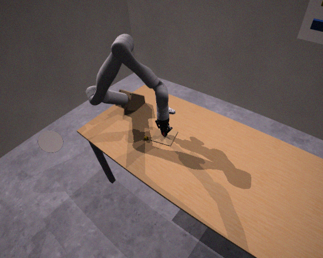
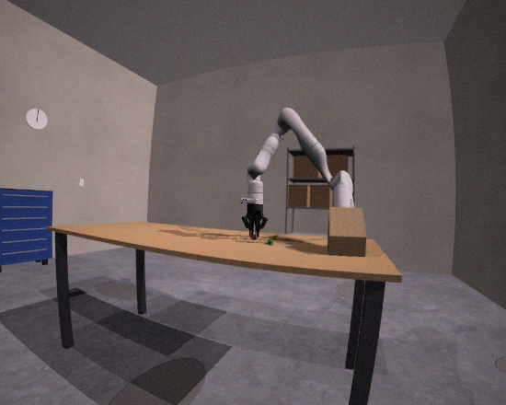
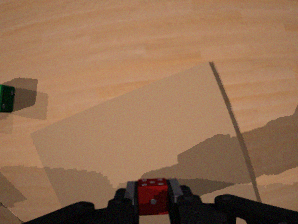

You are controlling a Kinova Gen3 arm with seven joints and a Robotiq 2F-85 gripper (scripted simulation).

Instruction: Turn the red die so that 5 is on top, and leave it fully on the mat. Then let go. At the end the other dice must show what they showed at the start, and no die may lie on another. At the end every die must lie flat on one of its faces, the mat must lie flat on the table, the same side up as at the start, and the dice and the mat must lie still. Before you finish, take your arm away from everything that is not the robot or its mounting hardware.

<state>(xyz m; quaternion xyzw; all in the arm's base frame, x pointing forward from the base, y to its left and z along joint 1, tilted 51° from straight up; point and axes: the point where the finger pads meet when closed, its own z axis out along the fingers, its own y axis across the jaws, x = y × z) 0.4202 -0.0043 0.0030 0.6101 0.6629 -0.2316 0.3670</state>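
The red die is 1 cm below my hand. The rest, counted from my hand: tan mat 3 cm below; yellow die 10 cm to the right, 7 cm behind, 2 cm below; green die 11 cm behind, 7 cm to the left, 2 cm below.
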